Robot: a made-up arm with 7 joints. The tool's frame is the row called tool. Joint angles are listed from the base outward. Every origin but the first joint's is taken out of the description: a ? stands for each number. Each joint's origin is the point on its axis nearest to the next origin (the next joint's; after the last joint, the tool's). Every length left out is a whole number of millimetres.
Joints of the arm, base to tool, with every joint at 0 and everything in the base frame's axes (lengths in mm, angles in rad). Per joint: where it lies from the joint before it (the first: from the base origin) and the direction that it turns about. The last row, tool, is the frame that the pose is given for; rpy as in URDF.
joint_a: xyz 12 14 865 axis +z
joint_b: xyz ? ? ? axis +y
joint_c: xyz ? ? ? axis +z
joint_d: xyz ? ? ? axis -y
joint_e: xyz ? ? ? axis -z
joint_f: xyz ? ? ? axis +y
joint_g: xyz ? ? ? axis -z
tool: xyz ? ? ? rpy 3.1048 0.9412 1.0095
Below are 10 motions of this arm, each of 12 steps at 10 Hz.
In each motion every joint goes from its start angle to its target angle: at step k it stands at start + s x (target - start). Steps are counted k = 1, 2, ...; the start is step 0. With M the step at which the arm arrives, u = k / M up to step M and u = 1 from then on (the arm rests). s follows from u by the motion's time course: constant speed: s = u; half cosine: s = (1 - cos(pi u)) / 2; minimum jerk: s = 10 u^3 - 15 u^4 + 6 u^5.
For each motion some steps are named. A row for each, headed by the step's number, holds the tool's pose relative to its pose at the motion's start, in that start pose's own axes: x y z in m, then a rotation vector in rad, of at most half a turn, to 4 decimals.
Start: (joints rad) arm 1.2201 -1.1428 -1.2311 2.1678 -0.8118 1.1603 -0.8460
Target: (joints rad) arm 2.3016 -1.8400 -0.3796 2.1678 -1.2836 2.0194 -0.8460
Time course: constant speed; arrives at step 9
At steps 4, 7, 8, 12:
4: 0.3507 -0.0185 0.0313 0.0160 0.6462 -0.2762
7: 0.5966 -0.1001 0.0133 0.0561 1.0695 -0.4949
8: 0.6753 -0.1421 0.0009 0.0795 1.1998 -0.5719
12: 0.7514 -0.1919 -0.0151 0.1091 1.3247 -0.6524

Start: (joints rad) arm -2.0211 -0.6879 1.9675 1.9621 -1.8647 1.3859 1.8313
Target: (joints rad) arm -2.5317 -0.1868 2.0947 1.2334 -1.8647 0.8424 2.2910
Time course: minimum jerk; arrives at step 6
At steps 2, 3, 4, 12:
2: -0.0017 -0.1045 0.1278 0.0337 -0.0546 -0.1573
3: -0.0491 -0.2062 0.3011 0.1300 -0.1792 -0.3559
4: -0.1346 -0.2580 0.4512 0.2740 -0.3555 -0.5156
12: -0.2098 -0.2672 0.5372 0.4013 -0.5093 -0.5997

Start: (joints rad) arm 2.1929 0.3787 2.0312 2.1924 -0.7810 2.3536 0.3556
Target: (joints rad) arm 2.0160 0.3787 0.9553 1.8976 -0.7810 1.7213 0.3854
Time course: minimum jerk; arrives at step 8
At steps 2, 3, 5, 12:
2: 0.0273 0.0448 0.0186 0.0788 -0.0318 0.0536
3: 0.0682 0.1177 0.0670 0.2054 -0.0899 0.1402
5: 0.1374 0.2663 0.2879 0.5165 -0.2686 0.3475
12: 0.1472 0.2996 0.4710 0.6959 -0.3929 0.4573

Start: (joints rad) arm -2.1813 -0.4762 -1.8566 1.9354 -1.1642 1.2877 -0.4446
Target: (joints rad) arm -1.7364 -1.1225 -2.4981 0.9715 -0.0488 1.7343 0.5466
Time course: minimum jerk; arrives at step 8
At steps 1, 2, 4, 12:
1: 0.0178 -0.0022 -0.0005 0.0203 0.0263 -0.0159
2: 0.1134 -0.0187 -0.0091 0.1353 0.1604 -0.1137
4: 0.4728 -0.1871 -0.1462 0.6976 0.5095 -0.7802
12: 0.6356 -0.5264 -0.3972 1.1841 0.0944 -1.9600

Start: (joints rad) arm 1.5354 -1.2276 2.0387 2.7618 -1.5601 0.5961 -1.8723
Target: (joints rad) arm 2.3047 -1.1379 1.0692 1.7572 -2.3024 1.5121 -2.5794
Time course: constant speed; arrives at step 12
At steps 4, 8, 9, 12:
4: -0.0011 -0.0770 -0.0386 -0.3489 0.3594 -0.6081
8: 0.0483 -0.2096 -0.1547 -0.6077 0.8694 -1.1004
9: 0.0630 -0.2467 -0.1965 -0.6663 1.0147 -1.1931
12: 0.1039 -0.3508 -0.3512 -0.8439 1.4694 -1.3825

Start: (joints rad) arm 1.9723 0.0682 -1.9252 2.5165 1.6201 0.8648 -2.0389
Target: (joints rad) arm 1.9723 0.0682 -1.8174 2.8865 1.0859 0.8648 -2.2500
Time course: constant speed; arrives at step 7
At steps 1, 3, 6, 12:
1: 0.0059 0.0302 -0.0059 -0.0814 0.0110 -0.0773
3: 0.0145 0.0906 -0.0221 -0.2467 0.0202 -0.2294
6: 0.0190 0.1797 -0.0579 -0.4942 0.0007 -0.4528
12: 0.0182 0.2085 -0.0728 -0.5750 -0.0150 -0.5264

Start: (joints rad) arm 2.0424 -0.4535 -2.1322 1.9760 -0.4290 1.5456 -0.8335
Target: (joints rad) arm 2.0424 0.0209 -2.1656 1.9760 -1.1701 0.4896 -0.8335
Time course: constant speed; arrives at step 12
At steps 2, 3, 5, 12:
2: -0.0358 0.0049 -0.0525 -0.1130 -0.2437 0.1123
3: -0.0529 0.0063 -0.0818 -0.1773 -0.3645 0.1621
5: -0.0837 0.0067 -0.1464 -0.3204 -0.6028 0.2472
12: -0.1246 -0.0202 -0.4170 -0.9534 -1.3752 0.3521

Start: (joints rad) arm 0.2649 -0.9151 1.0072 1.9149 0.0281 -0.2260 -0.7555
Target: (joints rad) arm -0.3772 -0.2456 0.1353 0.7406 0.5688 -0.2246 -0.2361
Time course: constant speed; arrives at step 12
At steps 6, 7, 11, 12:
6: -0.4378 -0.6583 0.1498 0.7863 -0.8139 -0.5683
7: -0.5560 -0.7103 0.1228 0.8805 -1.0120 -0.6287
11: -0.9732 -0.7109 -0.1150 1.0564 -1.9489 -0.7410
12: -1.0403 -0.6688 -0.1963 1.0347 -2.2103 -0.7318

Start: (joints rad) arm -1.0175 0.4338 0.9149 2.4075 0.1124 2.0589 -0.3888
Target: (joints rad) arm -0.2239 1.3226 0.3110 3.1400 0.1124 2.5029 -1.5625
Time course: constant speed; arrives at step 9
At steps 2, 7, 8, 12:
2: 0.0008 0.0874 0.1017 -0.1185 0.0944 -0.2445
7: 0.2352 0.2759 0.3141 -0.3664 0.2776 -0.9105
8: 0.3120 0.2944 0.3426 -0.4078 0.3115 -1.0594
12: 0.3952 0.3035 0.3663 -0.4457 0.3468 -1.2147

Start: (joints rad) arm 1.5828 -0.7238 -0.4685 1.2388 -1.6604 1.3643 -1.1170
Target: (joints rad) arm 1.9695 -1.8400 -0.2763 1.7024 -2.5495 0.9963 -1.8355
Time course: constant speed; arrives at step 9
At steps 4, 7, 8, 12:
4: 0.0443 -0.3744 0.0289 0.2224 -0.3603 0.1458
7: 0.2713 -0.6099 -0.0337 0.4776 -0.3854 0.0773
8: 0.3757 -0.6603 -0.0719 0.5520 -0.3350 0.0319
12: 0.4889 -0.6923 -0.1189 0.6114 -0.2559 -0.0197

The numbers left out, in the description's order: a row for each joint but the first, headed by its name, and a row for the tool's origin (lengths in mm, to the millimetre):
joint_b: -18 -3 0
joint_c: -21 0 503
joint_d: 58 -8 0
joint_e: 95 0 -502
joint_f: 23 11 0
joint_g: 57 0 -93
tool: -24 15 0

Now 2 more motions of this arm.
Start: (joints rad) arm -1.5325 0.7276 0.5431 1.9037 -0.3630 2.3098 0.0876
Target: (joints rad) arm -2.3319 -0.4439 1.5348 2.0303 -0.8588 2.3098 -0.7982
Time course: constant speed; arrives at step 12
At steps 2, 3, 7, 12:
2: -0.0882 -0.1512 0.0639 -0.1814 0.0667 0.1584
3: -0.1145 -0.2329 0.0923 -0.2599 0.0727 0.2478
7: -0.0979 -0.5599 0.1351 -0.4698 -0.0905 0.6107
12: 0.1309 -0.8096 -0.0361 -0.4625 -0.6444 0.8682

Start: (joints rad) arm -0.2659 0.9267 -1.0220 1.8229 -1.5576 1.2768 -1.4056
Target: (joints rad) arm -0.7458 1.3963 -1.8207 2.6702 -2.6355 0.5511 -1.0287
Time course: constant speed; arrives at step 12
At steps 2, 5, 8, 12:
2: 0.0389 -0.0133 0.0590 0.1304 -0.1478 -0.1849
5: 0.0643 -0.0276 0.1204 0.2056 -0.4100 -0.5131
8: 0.0504 -0.0145 0.1555 0.1345 -0.6853 -0.8712
12: -0.0079 0.0701 0.1656 -0.1425 -1.0031 -1.3570

